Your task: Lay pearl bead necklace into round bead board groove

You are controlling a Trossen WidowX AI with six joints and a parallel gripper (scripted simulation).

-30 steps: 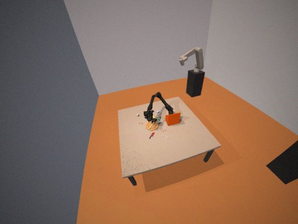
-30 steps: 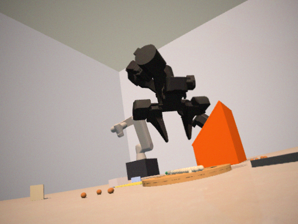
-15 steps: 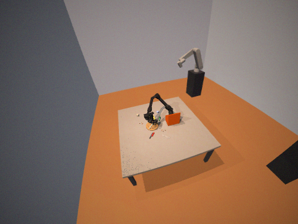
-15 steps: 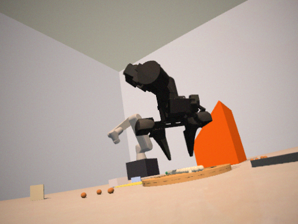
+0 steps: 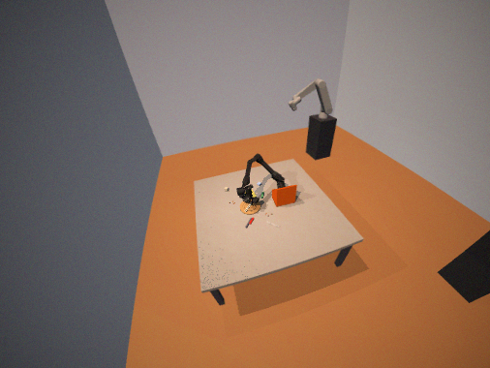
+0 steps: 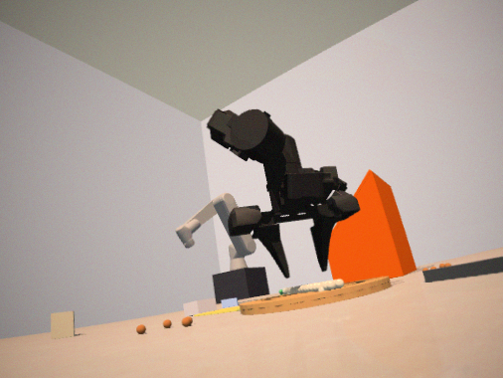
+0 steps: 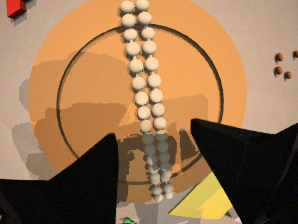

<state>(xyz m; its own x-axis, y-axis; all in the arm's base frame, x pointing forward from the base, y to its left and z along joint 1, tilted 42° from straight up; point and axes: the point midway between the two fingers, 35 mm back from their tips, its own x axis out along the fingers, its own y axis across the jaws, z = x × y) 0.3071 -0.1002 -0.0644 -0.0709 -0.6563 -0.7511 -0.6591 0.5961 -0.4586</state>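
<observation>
Right now the round wooden bead board is 30 mm below my gripper tip. From my gripper tip the other things lie so: tan cube: 160 mm ahead, 320 mm to the right, 20 mm below; then yellow flat piece: 60 mm behind, 160 mm to the right, 30 mm below; then red-handled tool: 60 mm ahead, 180 mm to the left, 30 mm below.
</observation>
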